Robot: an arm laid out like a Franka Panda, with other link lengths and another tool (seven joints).
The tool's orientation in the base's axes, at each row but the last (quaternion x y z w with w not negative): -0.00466, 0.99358, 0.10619, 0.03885; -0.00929, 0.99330, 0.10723, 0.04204; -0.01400, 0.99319, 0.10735, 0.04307; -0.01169, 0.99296, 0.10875, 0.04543
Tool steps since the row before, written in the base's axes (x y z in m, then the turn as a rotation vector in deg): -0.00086, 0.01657, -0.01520, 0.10, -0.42, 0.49; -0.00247, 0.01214, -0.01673, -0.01, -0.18, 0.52; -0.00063, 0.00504, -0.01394, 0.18, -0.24, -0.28; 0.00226, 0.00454, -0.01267, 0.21, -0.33, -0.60
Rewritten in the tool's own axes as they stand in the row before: 0.00203, 0.01301, 0.01825, -0.14, -0.31, -0.56; 0.00378, 0.00838, 0.01868, -0.03, -0.07, -0.55; 0.00177, 0.00199, 0.01460, -0.15, -0.30, 0.24; -0.00114, 0.00163, 0.01350, -0.15, -0.46, 0.53
